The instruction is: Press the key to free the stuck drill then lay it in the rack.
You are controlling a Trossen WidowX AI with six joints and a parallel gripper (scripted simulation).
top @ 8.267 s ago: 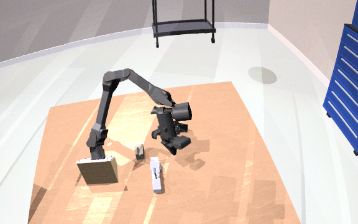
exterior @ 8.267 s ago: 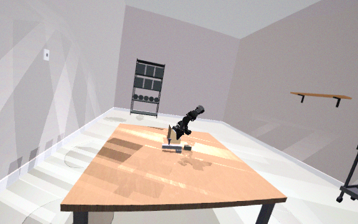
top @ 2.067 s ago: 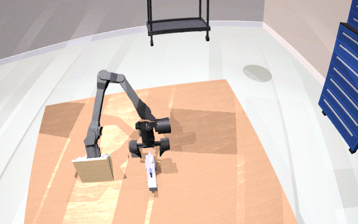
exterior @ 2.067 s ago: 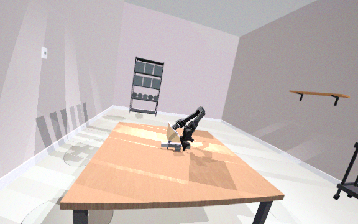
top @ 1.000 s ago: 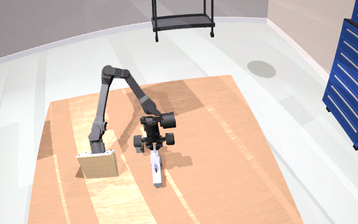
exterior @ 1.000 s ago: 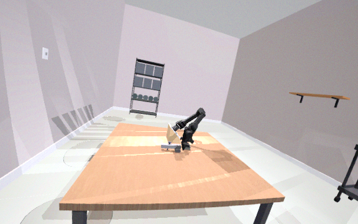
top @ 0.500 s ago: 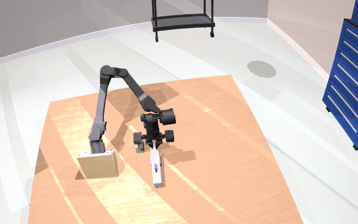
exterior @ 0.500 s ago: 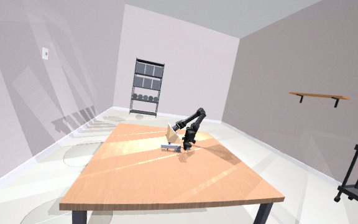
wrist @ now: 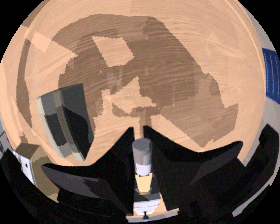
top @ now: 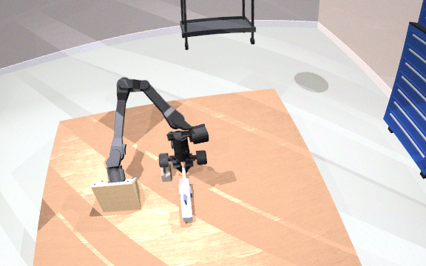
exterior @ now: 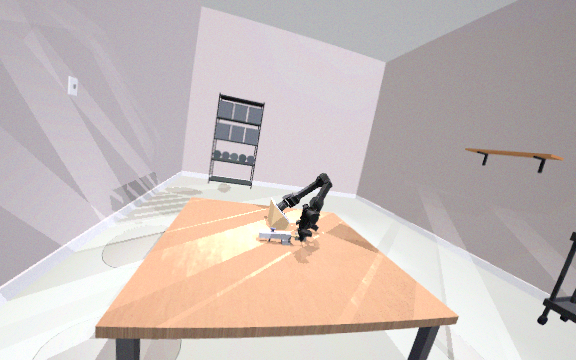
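The drill is 50 mm to the right of my gripper tip and 30 mm above it. Also, from my gripper tip: grey rack (70 mm behind, 20 mm to the left); white block (10 mm behind, 150 mm to the right, 10 mm above); blue key (20 mm behind, 180 mm to the right, 30 mm above).
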